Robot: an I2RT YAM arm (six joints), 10 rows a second.
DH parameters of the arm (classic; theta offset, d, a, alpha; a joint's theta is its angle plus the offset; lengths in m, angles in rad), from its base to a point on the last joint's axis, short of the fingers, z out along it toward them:
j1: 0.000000 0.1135 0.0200 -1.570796
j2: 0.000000 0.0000 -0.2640 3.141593
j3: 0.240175 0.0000 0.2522 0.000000
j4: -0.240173 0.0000 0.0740 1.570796
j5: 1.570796 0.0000 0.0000 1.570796
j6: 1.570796 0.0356 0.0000 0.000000
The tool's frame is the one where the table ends.
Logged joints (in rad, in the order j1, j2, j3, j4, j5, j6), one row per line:
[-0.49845 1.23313 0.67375 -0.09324 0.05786 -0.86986]
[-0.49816 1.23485 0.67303 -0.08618 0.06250 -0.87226]
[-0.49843 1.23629 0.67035 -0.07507 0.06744 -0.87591]
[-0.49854 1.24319 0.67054 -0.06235 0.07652 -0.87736]
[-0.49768 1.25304 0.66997 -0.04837 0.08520 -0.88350]
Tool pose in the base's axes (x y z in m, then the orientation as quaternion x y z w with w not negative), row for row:
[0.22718 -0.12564 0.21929 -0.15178 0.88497 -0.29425 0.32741]
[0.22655 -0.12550 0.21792 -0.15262 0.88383 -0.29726 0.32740]
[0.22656 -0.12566 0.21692 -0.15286 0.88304 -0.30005 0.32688]
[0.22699 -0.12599 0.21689 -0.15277 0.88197 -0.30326 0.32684]
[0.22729 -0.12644 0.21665 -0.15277 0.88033 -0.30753 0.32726]
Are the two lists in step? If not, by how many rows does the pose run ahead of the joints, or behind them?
The pose runs 2 rows behind the joints: the pose in row i belongs to the joints in row i - 2.
